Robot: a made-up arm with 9 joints. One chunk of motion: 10 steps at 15 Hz.
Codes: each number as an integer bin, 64 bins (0 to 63) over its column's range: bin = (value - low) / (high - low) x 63, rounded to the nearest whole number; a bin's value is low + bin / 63 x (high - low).
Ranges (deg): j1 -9..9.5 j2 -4.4..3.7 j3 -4.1..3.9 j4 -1.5..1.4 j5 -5.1..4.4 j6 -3.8..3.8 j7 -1.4..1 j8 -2.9..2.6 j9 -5.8..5
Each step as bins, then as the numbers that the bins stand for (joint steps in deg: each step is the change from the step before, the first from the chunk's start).
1 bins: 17 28 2 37 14 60 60 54 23
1 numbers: -4.008 -0.800 -3.846 0.203 -2.989 3.438 0.886 1.814 -1.857
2 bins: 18 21 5 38 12 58 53 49 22
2 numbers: -3.714 -1.700 -3.465 0.249 -3.290 3.197 0.619 1.378 -2.029
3 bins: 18 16 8 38 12 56 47 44 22
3 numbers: -3.714 -2.343 -3.084 0.249 -3.290 2.956 0.390 0.941 -2.029
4 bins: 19 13 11 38 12 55 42 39 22
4 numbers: -3.421 -2.729 -2.703 0.249 -3.290 2.835 0.200 0.505 -2.029
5 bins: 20 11 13 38 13 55 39 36 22
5 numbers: -3.127 -2.986 -2.449 0.249 -3.140 2.835 0.086 0.243 -2.029
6 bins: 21 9 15 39 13 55 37 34 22
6 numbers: -2.833 -3.243 -2.195 0.295 -3.140 2.835 0.010 0.068 -2.029
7 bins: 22 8 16 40 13 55 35 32 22
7 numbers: -2.540 -3.371 -2.068 0.341 -3.140 2.835 -0.067 -0.106 -2.029
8 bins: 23 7 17 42 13 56 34 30 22
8 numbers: -2.246 -3.500 -1.941 0.433 -3.140 2.956 -0.105 -0.281 -2.029
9 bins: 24 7 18 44 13 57 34 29 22
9 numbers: -1.952 -3.500 -1.814 0.525 -3.140 3.076 -0.105 -0.368 -2.029
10 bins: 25 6 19 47 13 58 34 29 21
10 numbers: -1.659 -3.629 -1.687 0.663 -3.140 3.197 -0.105 -0.368 -2.200
